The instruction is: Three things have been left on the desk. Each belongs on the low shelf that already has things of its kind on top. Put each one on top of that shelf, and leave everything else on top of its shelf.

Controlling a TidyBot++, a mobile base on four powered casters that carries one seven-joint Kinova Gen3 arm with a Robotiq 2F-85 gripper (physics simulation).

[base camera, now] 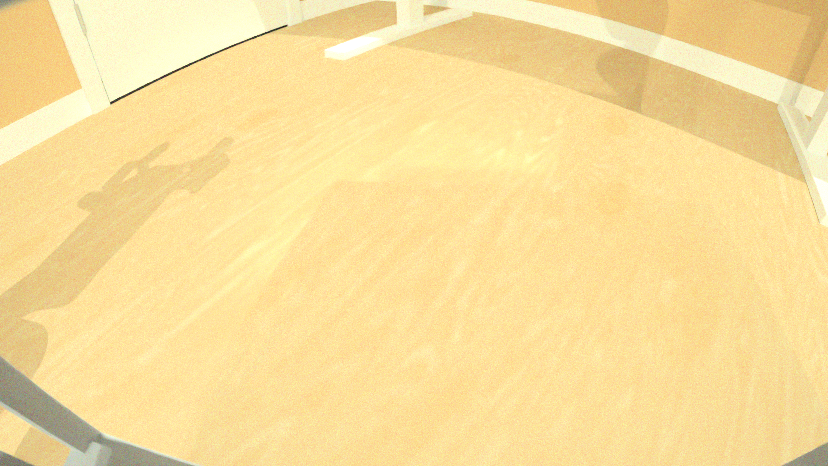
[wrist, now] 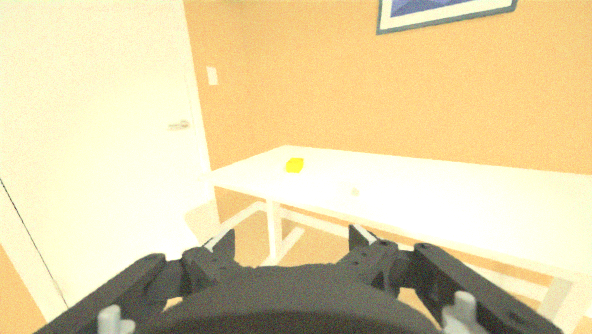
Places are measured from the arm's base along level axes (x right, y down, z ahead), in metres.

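Where they show: gripper, fingertip midpoint: [wrist: 292,239].
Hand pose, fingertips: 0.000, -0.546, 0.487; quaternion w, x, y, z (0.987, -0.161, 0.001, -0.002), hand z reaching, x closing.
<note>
After its pixels a point has its place, as x, y, z.
In the wrist view a white desk [wrist: 450,200] @[0.518, -0.323, 0.935] stands against the orange wall. A small yellow block [wrist: 295,165] @[0.016, -0.360, 1.242] lies near its far left end. A small pale thing [wrist: 355,191] @[0.221, -0.338, 0.994], washed out by the glare, lies near the front edge, to the right of the yellow block; its shape is hard to tell. A third thing cannot be made out on the desk top. My gripper [wrist: 292,239] @[0.000, -0.546, 0.487] is open, with nothing between its fingers, and is in front of the desk, apart from it. The low shelves do not show in these views.
In the base camera view the desk's feet [base camera: 370,46] @[-0.219, 0.385, 1.260] [base camera: 802,150] stand on the floor at the back and right. A white door [base camera: 173,34] @[-0.897, 0.264, 1.290] [wrist: 100,125] @[-0.880, -0.557, 1.317] is at the left. A framed picture [wrist: 445,16] @[0.741, -1.007, 1.455] hangs above the desk. The arm's shadow crosses the floor at left.
</note>
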